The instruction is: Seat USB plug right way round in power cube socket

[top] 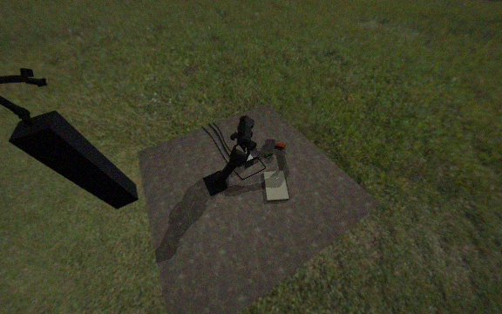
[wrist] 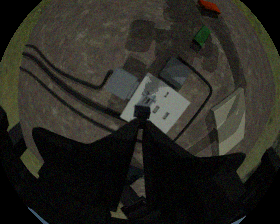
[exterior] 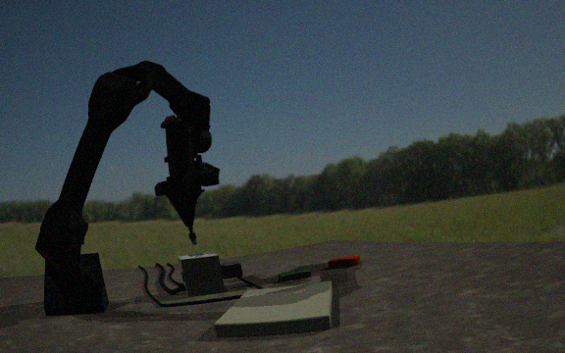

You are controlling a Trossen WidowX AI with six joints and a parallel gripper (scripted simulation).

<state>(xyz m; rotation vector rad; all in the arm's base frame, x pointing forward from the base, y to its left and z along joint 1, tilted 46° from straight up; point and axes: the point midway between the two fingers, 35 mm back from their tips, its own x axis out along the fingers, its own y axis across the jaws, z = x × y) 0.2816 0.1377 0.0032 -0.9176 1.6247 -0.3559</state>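
The dark USB plug is 20 mm below my gripper tip. Round my gripper tip: green piece: 190 mm ahead, 40 mm to the right, 130 mm below; then flat pale slab: 70 mm ahead, 300 mm to the right, 130 mm below; then orange piece: 320 mm ahead, 20 mm to the right, 130 mm below.
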